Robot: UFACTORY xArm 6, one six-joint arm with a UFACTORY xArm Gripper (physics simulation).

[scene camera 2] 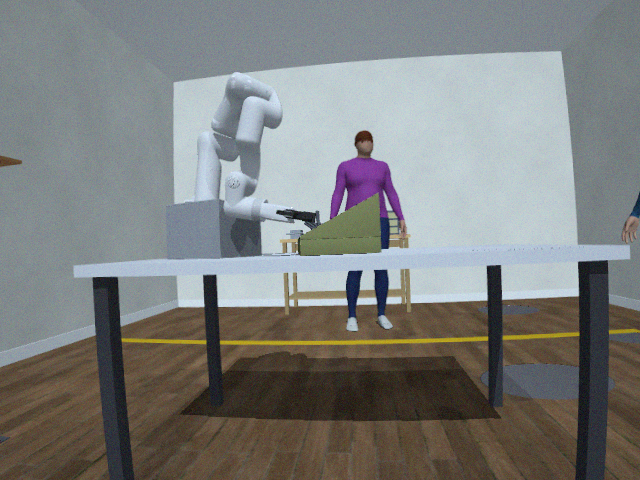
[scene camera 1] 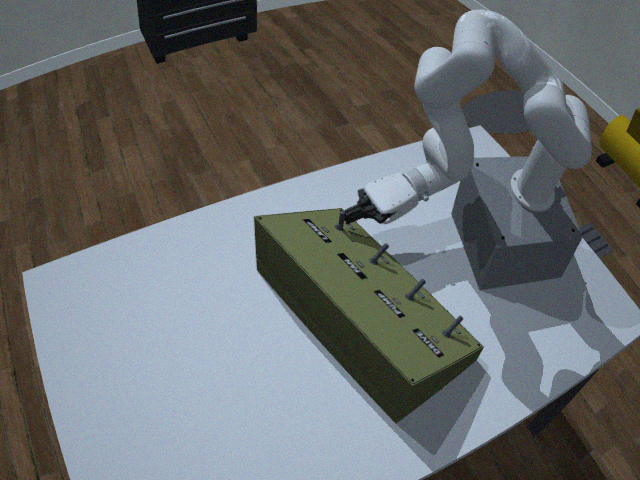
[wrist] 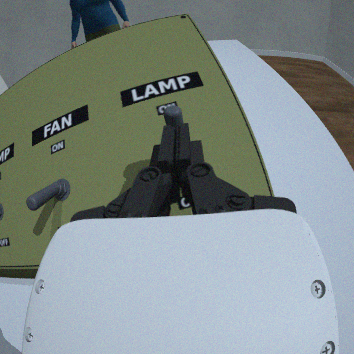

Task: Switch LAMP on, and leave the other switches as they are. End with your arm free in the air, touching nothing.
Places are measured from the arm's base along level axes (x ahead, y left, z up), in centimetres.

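Pixels of known places: gripper, between the fingertips: (scene camera 2: 315,217) (scene camera 1: 344,218) (wrist: 178,142); arm's base, origin of its link: (scene camera 2: 205,209) (scene camera 1: 532,190).
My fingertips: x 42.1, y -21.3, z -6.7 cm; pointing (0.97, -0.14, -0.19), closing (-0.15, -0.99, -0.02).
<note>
For each thing: its top centre in the pictures, then the offset to it from my fingertips.
- grey LAMP lever, centre of its top: (wrist: 170,107) (scene camera 1: 342,212) dx +0.8, dy +0.0, dz +2.4 cm
- FAN lever, centre of its top: (wrist: 31,182) (scene camera 1: 381,247) dx -1.3, dy +11.9, dz +1.2 cm
- PUMP lever, centre of its top: (scene camera 1: 418,283) dx -2.1, dy +23.9, dz +1.2 cm
- DRIVE lever, centre of its top: (scene camera 1: 456,320) dx -2.9, dy +35.8, dz +1.2 cm
The green switch panel (scene camera 1: 320,304) (scene camera 2: 351,232) (wrist: 110,70) has a sloped top. The grey LAMP lever (scene camera 1: 340,222) (wrist: 173,116) is at its far end in scene camera 1; its tip overlaps the ON mark in the wrist view. Its base is hidden there, and whether it is on cannot be told. My gripper (scene camera 1: 345,214) (scene camera 2: 316,218) (wrist: 178,142) is shut and empty. Its fingertips are right at the LAMP lever on its OFF side, touching or almost touching it. The FAN lever (scene camera 1: 379,254) (wrist: 47,195) leans toward OFF.
The PUMP lever (scene camera 1: 416,289) and DRIVE lever (scene camera 1: 453,326) stand farther along the panel, both tilted like the FAN lever. The panel rests on a white table (scene camera 1: 155,335) (scene camera 2: 465,255). My arm's grey base block (scene camera 1: 527,263) (scene camera 2: 193,232) is behind my gripper.
</note>
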